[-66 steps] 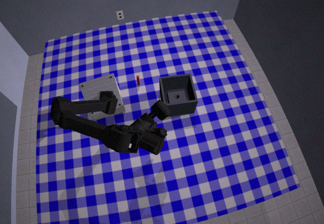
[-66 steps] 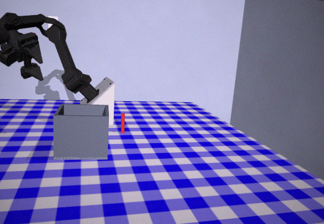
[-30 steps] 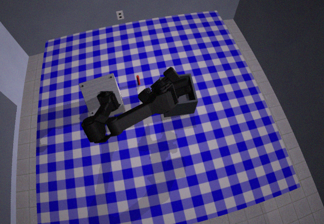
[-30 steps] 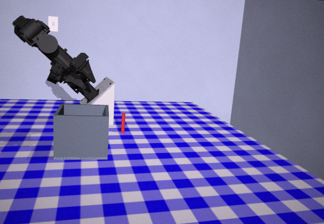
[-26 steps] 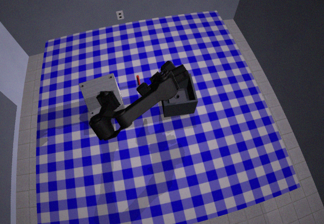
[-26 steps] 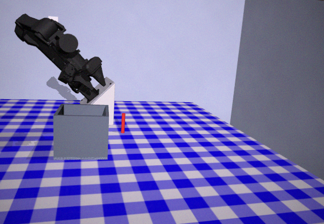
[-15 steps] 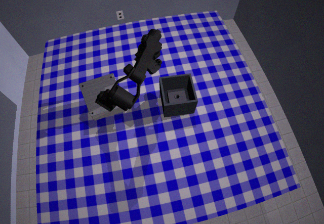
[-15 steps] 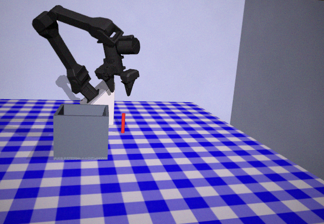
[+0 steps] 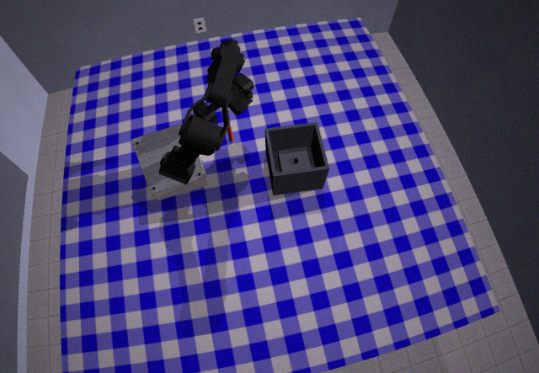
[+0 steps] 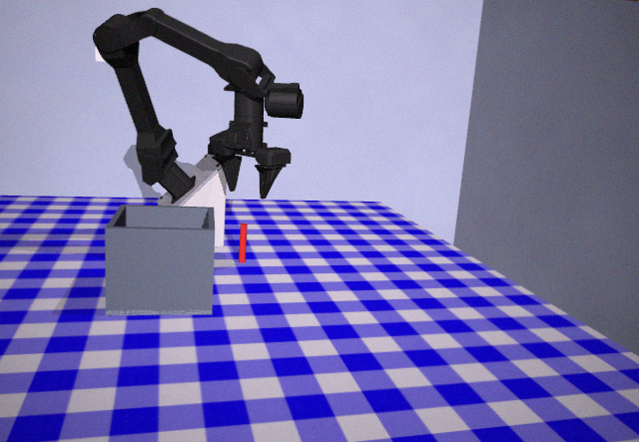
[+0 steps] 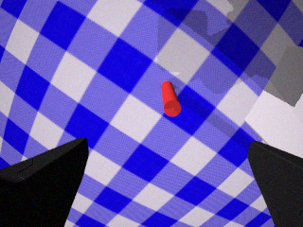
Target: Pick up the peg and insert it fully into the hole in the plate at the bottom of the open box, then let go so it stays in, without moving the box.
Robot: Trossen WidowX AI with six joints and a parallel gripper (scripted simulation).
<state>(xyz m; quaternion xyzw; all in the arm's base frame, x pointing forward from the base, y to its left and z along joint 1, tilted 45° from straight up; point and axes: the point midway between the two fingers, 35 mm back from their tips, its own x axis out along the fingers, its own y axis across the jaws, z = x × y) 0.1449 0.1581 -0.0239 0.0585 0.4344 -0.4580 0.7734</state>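
Now: the red peg 140 mm below my hand. Round my hand: grey plate 190 mm ahead, 140 mm to the right, 130 mm below.
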